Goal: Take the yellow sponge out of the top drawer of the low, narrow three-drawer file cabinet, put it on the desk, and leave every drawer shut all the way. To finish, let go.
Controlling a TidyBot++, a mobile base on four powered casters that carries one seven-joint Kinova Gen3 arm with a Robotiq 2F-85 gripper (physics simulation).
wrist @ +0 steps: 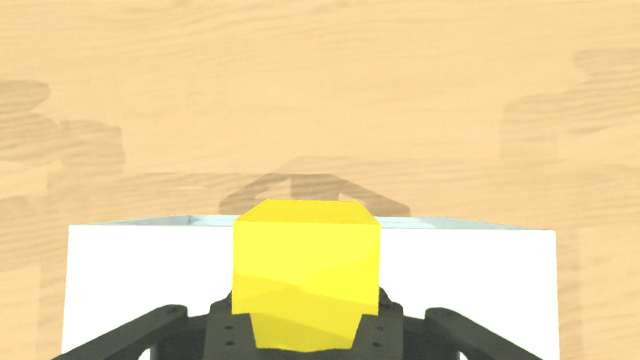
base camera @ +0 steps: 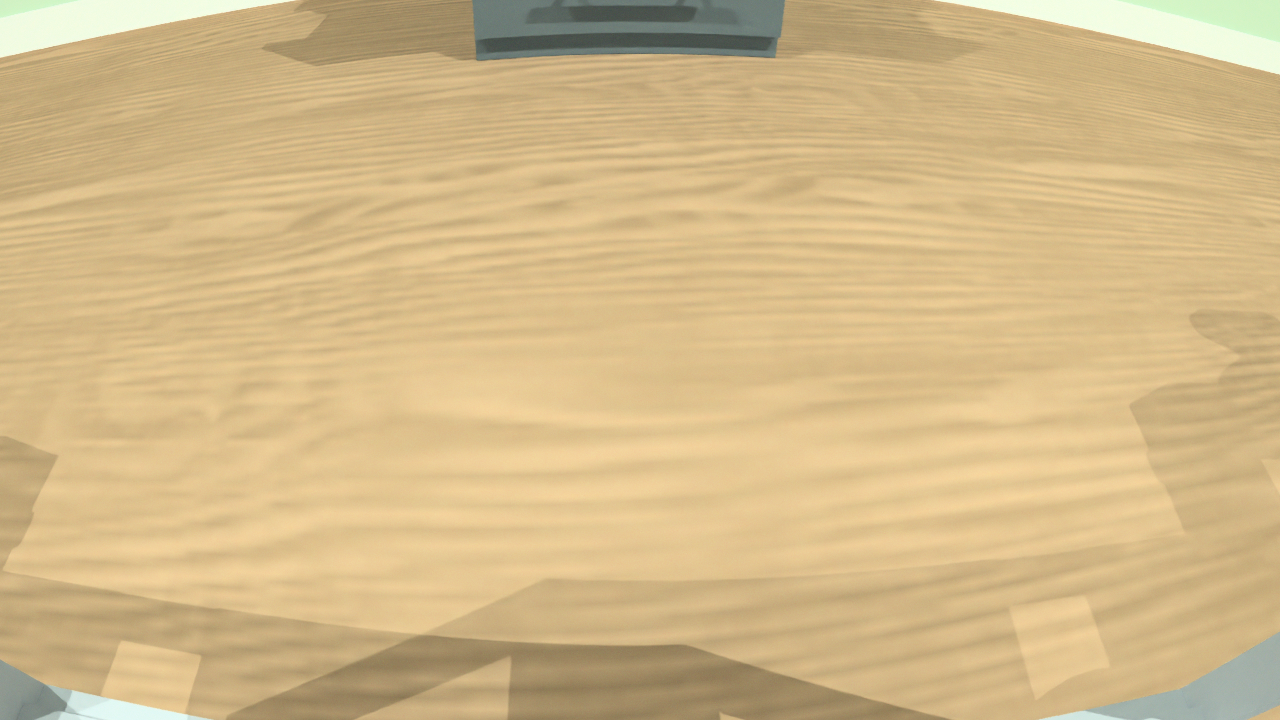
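Frame: origin at the arm's base, x left, y back, z up, level; centimetres.
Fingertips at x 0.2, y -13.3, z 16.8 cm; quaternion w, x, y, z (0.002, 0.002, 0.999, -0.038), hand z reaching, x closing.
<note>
A point is followed by its place in that frame.
The yellow sponge (wrist: pixel 306 255) {x 0.2, y -16.2, z 23.3 cm} is between the fingers of my gripper (wrist: pixel 309 294) {x 0.2, y -13.3, z 16.8 cm} at the bottom middle of the wrist view. The gripper is shut on it and holds it above a broad white surface. The lower front of the grey file cabinet (base camera: pixel 626 44) {x -0.4, y -104.0, z -38.1 cm} shows at the top middle of the base camera view. Its upper part is cut off there, so I cannot tell how its drawers stand. The cabinet does not show in the wrist view, and the desk does not show in either view.
The wooden floor (base camera: pixel 626 313) {x -0.5, y -49.2, z -39.6 cm} (wrist: pixel 320 100) {x -0.9, y -40.1, z -39.6 cm} stretches in front of the cabinet and carries shadows. A white box-like top (wrist: pixel 150 270) with a pale blue far edge, seemingly my own base, lies below the gripper. A pale wall strip (base camera: pixel 1118 26) {x -126.2, y -164.8, z -37.1 cm} runs behind the floor.
</note>
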